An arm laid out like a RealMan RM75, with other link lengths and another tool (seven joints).
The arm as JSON. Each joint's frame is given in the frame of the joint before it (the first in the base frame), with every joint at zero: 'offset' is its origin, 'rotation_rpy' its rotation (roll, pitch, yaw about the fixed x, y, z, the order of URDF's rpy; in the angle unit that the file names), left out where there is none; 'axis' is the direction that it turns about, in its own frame. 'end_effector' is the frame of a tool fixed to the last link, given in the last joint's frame.
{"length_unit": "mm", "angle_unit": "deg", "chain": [
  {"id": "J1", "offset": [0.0, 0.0, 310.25], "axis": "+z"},
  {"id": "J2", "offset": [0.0, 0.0, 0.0], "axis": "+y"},
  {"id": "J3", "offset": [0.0, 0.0, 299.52], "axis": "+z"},
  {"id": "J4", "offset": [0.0, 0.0, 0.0], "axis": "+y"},
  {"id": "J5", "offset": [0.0, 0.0, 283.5], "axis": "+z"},
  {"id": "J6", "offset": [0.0, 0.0, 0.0], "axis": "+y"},
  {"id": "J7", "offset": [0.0, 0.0, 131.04], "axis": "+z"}
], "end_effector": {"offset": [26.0, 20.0, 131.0], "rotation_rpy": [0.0, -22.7, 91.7]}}
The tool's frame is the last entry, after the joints.
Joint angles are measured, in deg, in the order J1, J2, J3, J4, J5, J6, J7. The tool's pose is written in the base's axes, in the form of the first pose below.
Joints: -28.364, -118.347, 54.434, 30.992, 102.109, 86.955, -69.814
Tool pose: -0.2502 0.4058 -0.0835 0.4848 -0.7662 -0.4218 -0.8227 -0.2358 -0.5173
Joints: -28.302, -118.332, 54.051, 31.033, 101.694, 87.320, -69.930
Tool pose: -0.2487 0.4067 -0.0804 0.4924 -0.7625 -0.4196 -0.8156 -0.2358 -0.5285
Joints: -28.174, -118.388, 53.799, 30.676, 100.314, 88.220, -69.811
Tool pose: -0.2441 0.4058 -0.0764 0.5072 -0.7596 -0.4071 -0.7976 -0.2348 -0.5555
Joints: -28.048, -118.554, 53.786, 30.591, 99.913, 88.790, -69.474
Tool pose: -0.2417 0.4033 -0.0762 0.5078 -0.7631 -0.3999 -0.7919 -0.2306 -0.5654
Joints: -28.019, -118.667, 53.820, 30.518, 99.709, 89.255, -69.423
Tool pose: -0.2397 0.4013 -0.0763 0.5086 -0.7667 -0.3918 -0.7876 -0.2303 -0.5716
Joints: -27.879, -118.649, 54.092, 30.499, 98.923, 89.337, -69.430
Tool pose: -0.2384 0.4015 -0.0750 0.5137 -0.7644 -0.3897 -0.7817 -0.2296 -0.5799
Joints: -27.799, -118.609, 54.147, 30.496, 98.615, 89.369, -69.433
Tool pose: -0.2383 0.4018 -0.0740 0.5162 -0.7626 -0.3898 -0.7793 -0.2294 -0.5832
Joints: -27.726, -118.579, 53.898, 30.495, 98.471, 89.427, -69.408
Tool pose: -0.2386 0.4025 -0.0724 0.5198 -0.7593 -0.3914 -0.7764 -0.2288 -0.5872
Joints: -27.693, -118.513, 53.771, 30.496, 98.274, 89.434, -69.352
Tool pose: -0.2388 0.4034 -0.0709 0.5217 -0.7568 -0.3939 -0.7748 -0.2270 -0.5901
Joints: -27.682, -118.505, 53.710, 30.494, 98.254, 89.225, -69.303
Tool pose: -0.2395 0.4044 -0.0708 0.5227 -0.7542 -0.3975 -0.7753 -0.2265 -0.5896
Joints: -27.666, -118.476, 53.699, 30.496, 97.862, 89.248, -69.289
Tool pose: -0.2387 0.4053 -0.0694 0.5254 -0.7519 -0.3982 -0.7720 -0.2246 -0.5946
